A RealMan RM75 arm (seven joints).
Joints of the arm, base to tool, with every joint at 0 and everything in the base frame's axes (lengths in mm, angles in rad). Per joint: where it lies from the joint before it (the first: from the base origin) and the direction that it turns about. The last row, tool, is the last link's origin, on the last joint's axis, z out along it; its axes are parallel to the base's.
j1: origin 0 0 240.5 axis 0 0 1
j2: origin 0 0 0 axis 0 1 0
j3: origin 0 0 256 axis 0 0 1
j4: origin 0 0 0 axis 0 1 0
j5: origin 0 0 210 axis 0 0 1
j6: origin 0 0 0 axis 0 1 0
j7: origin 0 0 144 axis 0 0 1
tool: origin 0 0 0
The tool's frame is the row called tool.
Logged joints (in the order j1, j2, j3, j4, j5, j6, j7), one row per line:
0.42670 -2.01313 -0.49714 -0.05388 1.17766 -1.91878 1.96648
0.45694 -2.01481 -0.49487 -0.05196 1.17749 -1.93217 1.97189
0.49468 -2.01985 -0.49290 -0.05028 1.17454 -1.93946 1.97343
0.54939 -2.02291 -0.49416 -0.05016 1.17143 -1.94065 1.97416
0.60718 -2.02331 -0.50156 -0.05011 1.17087 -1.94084 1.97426
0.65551 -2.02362 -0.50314 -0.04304 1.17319 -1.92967 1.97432
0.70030 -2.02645 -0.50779 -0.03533 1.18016 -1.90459 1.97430
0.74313 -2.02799 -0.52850 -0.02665 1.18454 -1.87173 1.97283
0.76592 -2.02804 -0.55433 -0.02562 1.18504 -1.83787 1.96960
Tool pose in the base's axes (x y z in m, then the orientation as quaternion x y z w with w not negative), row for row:
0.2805 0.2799 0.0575 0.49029 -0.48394 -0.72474 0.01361
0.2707 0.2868 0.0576 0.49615 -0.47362 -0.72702 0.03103
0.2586 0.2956 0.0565 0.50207 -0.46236 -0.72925 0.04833
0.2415 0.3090 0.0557 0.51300 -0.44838 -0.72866 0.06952
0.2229 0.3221 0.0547 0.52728 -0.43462 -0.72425 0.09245
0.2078 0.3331 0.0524 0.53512 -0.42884 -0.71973 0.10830
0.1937 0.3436 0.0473 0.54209 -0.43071 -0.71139 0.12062
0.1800 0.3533 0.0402 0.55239 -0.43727 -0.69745 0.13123
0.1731 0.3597 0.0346 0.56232 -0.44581 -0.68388 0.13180
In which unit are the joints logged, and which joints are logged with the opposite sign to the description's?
The joints are logged in radians. Opposite sign: j2, j5.
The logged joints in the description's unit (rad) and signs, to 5 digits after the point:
0.42670 2.01313 -0.49714 -0.05388 -1.17766 -1.91878 1.96648
0.45694 2.01481 -0.49487 -0.05196 -1.17749 -1.93217 1.97189
0.49468 2.01985 -0.49290 -0.05028 -1.17454 -1.93946 1.97343
0.54939 2.02291 -0.49416 -0.05016 -1.17143 -1.94065 1.97416
0.60718 2.02331 -0.50156 -0.05011 -1.17087 -1.94084 1.97426
0.65551 2.02362 -0.50314 -0.04304 -1.17319 -1.92967 1.97432
0.70030 2.02645 -0.50779 -0.03533 -1.18016 -1.90459 1.97430
0.74313 2.02799 -0.52850 -0.02665 -1.18454 -1.87173 1.97283
0.76592 2.02804 -0.55433 -0.02562 -1.18504 -1.83787 1.96960

